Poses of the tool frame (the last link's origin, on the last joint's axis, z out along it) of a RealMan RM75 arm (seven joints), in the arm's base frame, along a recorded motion.
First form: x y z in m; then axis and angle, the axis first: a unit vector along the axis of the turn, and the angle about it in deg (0 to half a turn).
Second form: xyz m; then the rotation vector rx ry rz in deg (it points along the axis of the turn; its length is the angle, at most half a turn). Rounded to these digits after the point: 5 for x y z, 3 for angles.
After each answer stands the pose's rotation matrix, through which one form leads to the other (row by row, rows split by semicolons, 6 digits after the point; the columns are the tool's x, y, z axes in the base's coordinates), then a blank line. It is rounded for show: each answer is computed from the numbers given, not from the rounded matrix.
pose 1, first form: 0.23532, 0.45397, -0.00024, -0.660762, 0.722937, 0.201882, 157.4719
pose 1, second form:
0.23532, 0.45397, -0.00024, -104.051, 113.842, 31.791
-0.083796 -0.996275 0.020371; -0.841578 0.081702 0.533921; -0.533596 0.027597 -0.845289

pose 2, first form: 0.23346, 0.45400, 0.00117, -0.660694, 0.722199, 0.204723, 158.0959
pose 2, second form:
0.23346, 0.45400, 0.00117, -104.453, 114.177, 32.366
-0.086288 -0.996233 0.008665; -0.843487 0.077681 0.531503; -0.530174 0.038554 -0.847012

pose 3, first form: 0.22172, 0.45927, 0.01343, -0.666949, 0.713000, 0.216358, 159.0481
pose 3, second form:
0.22172, 0.45927, 0.01343, -106.077, 113.401, 34.411
-0.073651 -0.996993 -0.024101; -0.842261 0.049243 0.536817; -0.534016 0.059836 -0.843355

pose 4, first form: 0.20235, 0.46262, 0.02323, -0.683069, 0.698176, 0.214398, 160.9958
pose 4, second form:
0.20235, 0.46262, 0.02323, -109.971, 112.403, 34.517
-0.037759 -0.997628 -0.057563; -0.857995 0.002837 0.513649; -0.512267 0.068784 -0.856067

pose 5, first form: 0.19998, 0.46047, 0.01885, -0.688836, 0.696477, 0.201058, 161.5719
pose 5, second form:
0.19998, 0.46047, 0.01885, -111.297, 112.531, 32.485
-0.024062 -0.998473 -0.049724; -0.871358 -0.003435 0.490635; -0.490057 0.055133 -0.869945

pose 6, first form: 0.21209, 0.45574, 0.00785, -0.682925, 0.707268, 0.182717, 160.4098
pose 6, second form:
0.21209, 0.45574, 0.00785, -109.548, 113.453, 29.310
-0.036339 -0.999326 -0.005201; -0.876799 0.029385 0.479957; -0.479481 0.022001 -0.877276

